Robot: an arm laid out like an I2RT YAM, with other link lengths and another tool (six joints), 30 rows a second.
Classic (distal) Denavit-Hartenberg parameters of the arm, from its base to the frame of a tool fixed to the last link. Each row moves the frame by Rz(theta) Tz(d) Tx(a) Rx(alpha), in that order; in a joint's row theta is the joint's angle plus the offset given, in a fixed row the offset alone. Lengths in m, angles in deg.
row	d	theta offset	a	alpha
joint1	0.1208	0	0.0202	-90
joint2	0	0	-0.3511	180
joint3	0	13.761	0.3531	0
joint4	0.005	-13.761	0.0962	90
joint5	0.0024	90	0	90
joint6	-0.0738	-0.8	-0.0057	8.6
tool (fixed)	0.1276	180	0	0
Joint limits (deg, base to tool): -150..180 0..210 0..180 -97..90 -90..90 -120..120
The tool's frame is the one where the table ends.
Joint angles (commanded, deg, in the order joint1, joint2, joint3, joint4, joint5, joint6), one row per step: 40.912, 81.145, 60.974, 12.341, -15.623, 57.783; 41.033, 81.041, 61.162, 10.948, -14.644, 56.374; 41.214, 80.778, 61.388, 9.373, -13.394, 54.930; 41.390, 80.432, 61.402, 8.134, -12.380, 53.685; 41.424, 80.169, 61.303, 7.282, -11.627, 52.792; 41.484, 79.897, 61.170, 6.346, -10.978, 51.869; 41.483, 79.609, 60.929, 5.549, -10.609, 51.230; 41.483, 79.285, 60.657, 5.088, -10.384, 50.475; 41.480, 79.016, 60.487, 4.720, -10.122, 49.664
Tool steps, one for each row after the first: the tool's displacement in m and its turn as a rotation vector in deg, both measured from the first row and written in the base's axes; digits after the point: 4 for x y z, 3 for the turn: -0.0008, -0.0001, -0.0009, -1.604, -0.422, -0.649; -0.0023, -0.0006, -0.0007, -3.285, -0.910, -1.471; -0.0045, -0.0014, -0.0008, -4.715, -1.369, -2.074; -0.0056, -0.0026, -0.0017, -5.801, -1.653, -2.607; -0.0071, -0.0037, -0.0030, -6.974, -1.874, -2.988; -0.0084, -0.0052, -0.0049, -7.915, -1.873, -3.194; -0.0100, -0.0065, -0.0058, -8.667, -2.200, -3.251; -0.0112, -0.0077, -0.0061, -9.365, -2.675, -3.342
